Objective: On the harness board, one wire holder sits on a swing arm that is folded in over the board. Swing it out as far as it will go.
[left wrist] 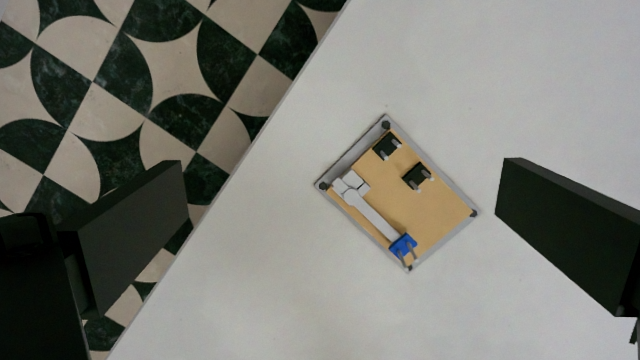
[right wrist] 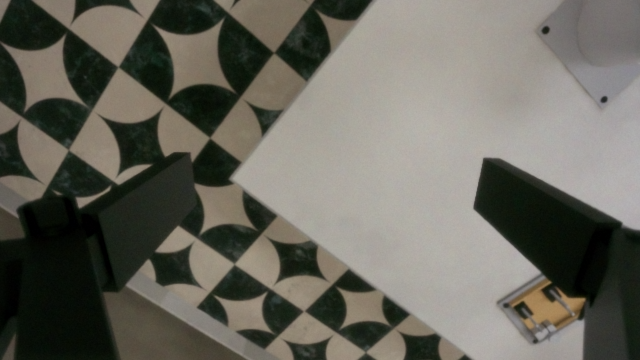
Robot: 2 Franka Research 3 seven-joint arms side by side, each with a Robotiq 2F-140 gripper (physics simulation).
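The harness board point(left wrist: 445, 207) point(right wrist: 517, 320) lies on the white table, tan with a grey rim. In the left wrist view a light grey swing arm point(left wrist: 375, 215) runs over the board along its lower left side, from a grey pivot block near the left corner to a blue wire holder point(left wrist: 403, 245) with two prongs near the bottom corner. Two black wire holders point(left wrist: 387, 146) point(left wrist: 417, 176) stand on the board's upper right part. My left gripper point(left wrist: 341, 187) is open and empty, high above the board. My right gripper point(right wrist: 336, 181) is open and empty above the table; its right finger hides part of the board.
The white table point(left wrist: 280, 200) point(right wrist: 360, 175) has its edge running diagonally in both views, with a corner in the right wrist view. A grey bolted base plate point(right wrist: 575, 60) of an arm stands at the upper right there. Green and cream tiled floor point(left wrist: 110, 110) point(right wrist: 135, 100) lies beyond the edge.
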